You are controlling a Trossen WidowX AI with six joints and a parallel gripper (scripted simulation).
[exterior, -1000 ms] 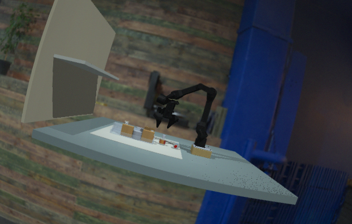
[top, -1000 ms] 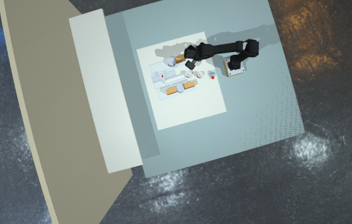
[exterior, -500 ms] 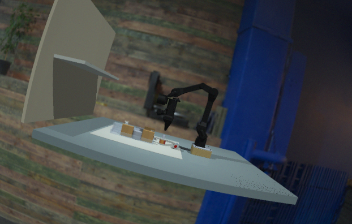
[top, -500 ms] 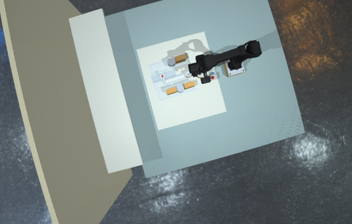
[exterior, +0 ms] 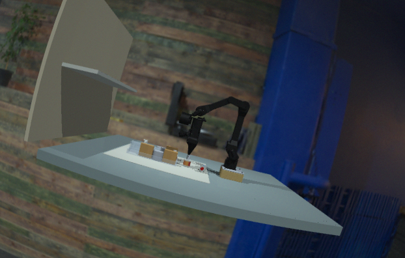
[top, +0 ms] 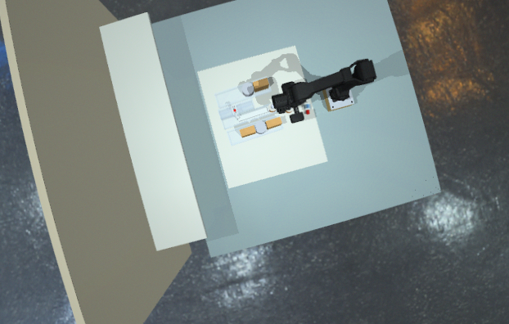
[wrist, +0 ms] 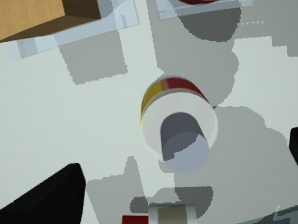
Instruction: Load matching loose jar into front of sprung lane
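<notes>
My gripper tip is 90 mm past the small jar, 40 mm to the right of it and 60 mm above it. From my gripper tip the other things lie so: shelf (580 mm ahead, 90 mm to the right, 290 mm above); then red mark (260 mm ahead, 90 mm to the right); then lane (220 mm ahead, 80 mm to the right, 60 mm below).
</notes>
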